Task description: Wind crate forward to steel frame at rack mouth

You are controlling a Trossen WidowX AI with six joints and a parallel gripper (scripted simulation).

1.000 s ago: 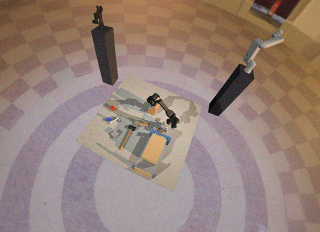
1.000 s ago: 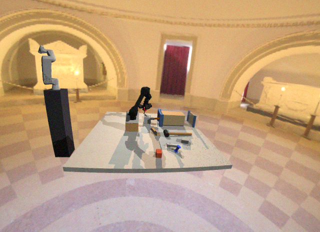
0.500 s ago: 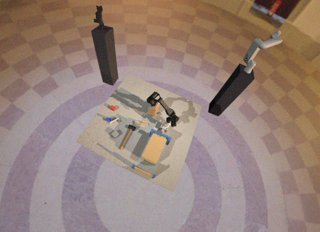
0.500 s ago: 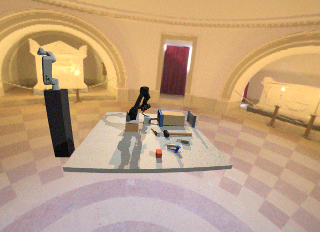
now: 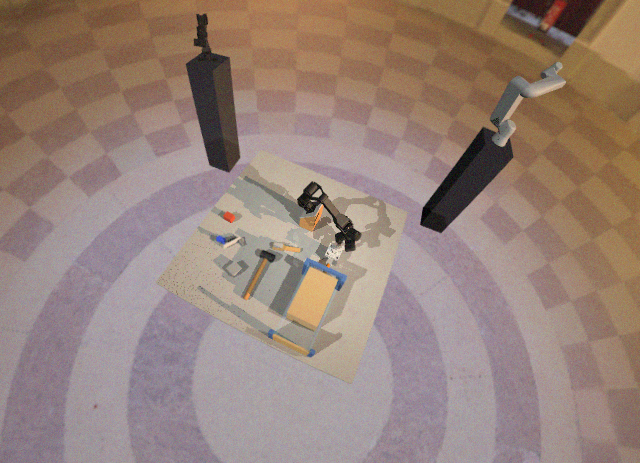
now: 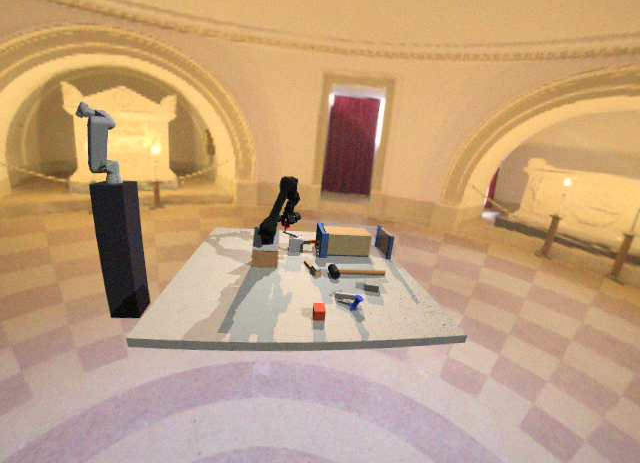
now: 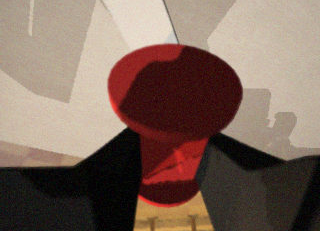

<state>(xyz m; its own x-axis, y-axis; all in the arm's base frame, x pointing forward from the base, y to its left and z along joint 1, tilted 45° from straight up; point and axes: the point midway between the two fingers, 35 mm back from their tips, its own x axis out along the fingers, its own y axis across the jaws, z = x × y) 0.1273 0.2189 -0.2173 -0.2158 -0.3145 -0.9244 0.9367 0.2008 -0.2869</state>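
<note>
Now: gripper tip 3 cm short of the red-knobbed handle, 4 cm to the left of it and 3 cm above it. Round my gripper tip: winch (6 cm ahead, 9 cm to the right, 10 cm below); then red knob (1 cm ahead, 2 cm to the right); then frame (24 cm ahead, 10 cm to the right, 3 cm below).
</note>
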